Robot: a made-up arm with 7 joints.
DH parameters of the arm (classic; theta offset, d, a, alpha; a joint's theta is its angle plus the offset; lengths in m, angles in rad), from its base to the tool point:
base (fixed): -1.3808 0 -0.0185 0
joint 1: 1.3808 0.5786 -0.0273 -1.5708
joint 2: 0 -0.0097 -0.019 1.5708
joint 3: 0 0.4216 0.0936 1.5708
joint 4: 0 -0.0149 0.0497 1.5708
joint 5: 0 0.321 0.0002 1.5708
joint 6: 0 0.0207 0.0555 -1.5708
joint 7: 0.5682 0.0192 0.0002 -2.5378
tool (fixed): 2.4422 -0.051 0 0
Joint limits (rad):
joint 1: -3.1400..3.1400
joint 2: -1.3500..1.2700
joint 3: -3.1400..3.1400
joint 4: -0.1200..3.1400
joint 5: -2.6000..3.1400
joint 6: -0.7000..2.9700
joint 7: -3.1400..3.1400
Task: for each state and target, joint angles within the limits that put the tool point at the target. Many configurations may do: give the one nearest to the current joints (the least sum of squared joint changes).
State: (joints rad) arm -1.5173 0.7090 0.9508 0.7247 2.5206 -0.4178 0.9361
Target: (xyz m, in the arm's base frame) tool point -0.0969 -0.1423 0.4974
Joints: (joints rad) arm -2.0471 0.8308 0.3196 0.3914 2.4339 -0.4444 0.9012
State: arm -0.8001 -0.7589 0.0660 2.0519 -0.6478 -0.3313 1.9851
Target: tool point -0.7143 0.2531 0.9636
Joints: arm -0.2878 -1.3460 -0.0784 2.4752 -0.5257 -0.1223 1.9797
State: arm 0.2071 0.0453 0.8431 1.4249 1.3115 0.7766 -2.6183
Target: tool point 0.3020 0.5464 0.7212
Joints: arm 0.4496 0.7069 0.7467 1.5192 1.3223 0.7231 -2.6270
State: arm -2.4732 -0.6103 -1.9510 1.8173 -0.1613 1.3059 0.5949
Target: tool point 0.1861 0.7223 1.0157
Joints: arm -2.3846 -0.7273 -2.0272 2.2850 -0.1187 1.0884 0.6440
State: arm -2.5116 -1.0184 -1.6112 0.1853 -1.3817 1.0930 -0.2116
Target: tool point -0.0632 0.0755 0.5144
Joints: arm -1.6661 -1.3500 -2.0892 -0.0718 -1.6350 1.1688 0.0981
